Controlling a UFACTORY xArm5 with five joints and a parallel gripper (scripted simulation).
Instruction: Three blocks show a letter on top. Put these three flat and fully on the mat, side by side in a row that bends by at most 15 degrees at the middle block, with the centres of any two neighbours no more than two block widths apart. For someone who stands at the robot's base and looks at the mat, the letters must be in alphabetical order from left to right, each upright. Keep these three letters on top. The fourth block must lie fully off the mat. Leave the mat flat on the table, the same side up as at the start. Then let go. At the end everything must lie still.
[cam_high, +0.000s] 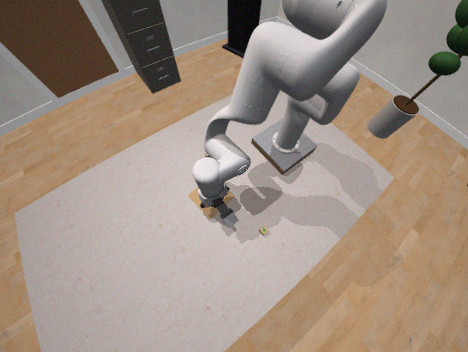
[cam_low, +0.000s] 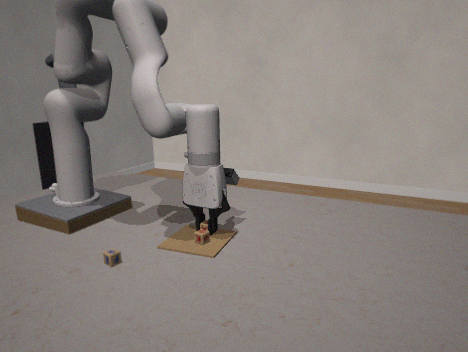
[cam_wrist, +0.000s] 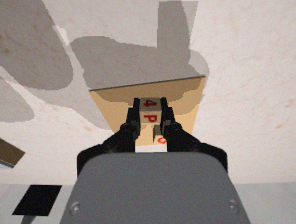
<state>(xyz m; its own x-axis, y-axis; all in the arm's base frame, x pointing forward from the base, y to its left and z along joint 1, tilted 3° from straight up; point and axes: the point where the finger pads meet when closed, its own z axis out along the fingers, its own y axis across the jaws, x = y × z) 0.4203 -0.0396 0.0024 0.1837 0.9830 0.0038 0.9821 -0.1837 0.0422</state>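
My gripper is now 40 mm to the left of the tan mat, 20 mm above it and 10 mm past it. Also, from my hand: blue-lettered block 190 mm to the right, 130 mm behind, 10 mm below.
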